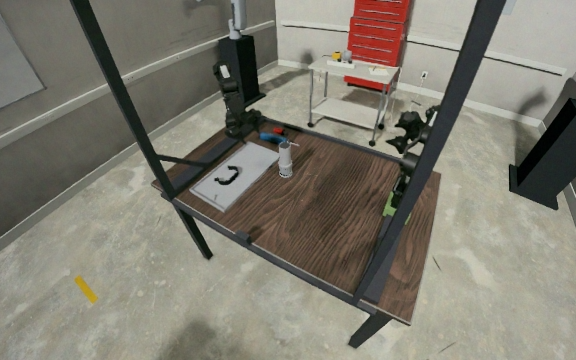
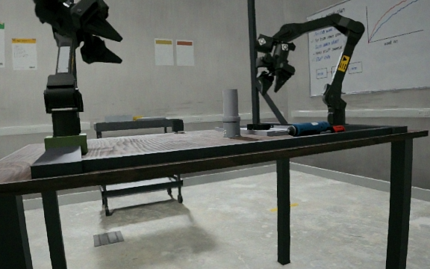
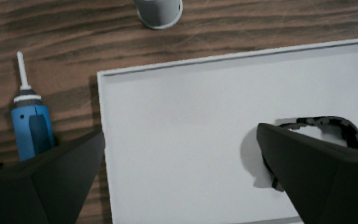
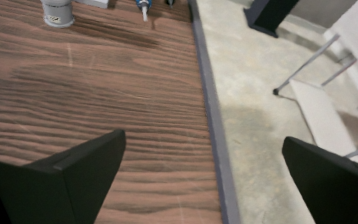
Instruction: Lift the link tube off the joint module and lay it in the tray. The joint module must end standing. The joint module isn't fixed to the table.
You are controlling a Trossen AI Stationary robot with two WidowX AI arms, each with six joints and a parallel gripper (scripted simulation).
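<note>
Now: the link tube 30 mm ahead of my left hand, 180 mm to the right of it and 70 mm below it. From my left hand the other things lie so: red screwdriver (270 mm ahead, 40 mm to the left, 160 mm below); then joint module (30 mm ahead, 180 mm to the right, 150 mm below); then grey tray (100 mm behind, 10 mm to the left, 170 mm below).
</note>
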